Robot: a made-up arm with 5 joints.
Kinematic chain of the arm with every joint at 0, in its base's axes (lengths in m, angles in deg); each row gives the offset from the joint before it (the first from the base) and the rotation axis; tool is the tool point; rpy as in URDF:
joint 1: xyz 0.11 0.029 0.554 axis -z
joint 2: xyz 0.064 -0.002 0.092 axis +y
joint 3: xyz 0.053 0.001 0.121 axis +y
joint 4: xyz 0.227 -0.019 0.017 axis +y
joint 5: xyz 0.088 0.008 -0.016 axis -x
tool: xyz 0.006 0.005 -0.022 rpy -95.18 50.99 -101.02
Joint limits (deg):
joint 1: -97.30..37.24
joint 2: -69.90..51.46
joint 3: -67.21..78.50
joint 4: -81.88..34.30
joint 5: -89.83..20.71
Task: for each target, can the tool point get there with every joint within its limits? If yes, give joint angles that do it. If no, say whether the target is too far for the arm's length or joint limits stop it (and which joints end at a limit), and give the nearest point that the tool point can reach.
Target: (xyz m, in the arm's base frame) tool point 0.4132 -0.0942 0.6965
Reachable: yes | joints 23.85 -45.14 56.51 3.23 -63.44
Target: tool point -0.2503 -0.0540 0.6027
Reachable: no: joint limits stop it (at a limit: joint 2, joint 3, joint 4, joint 5) | nearest point -0.1721 -0.0360 0.8289 | short by 0.240 m
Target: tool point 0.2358 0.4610 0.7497
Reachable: yes | joints -73.18 12.33 4.98 -64.79 -34.69
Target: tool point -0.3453 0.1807 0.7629
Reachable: no: joint limits stop it (at a limit: joint 2, joint 3, joint 4, joint 5) | nearest point -0.1811 0.1260 0.8501 | short by 0.194 m
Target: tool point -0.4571 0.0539 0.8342
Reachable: no: too far | nearest point -0.2001 0.0426 0.8667 | short by 0.259 m
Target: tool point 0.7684 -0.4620 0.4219
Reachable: no: too far | nearest point 0.5080 -0.2678 0.5550 | short by 0.351 m
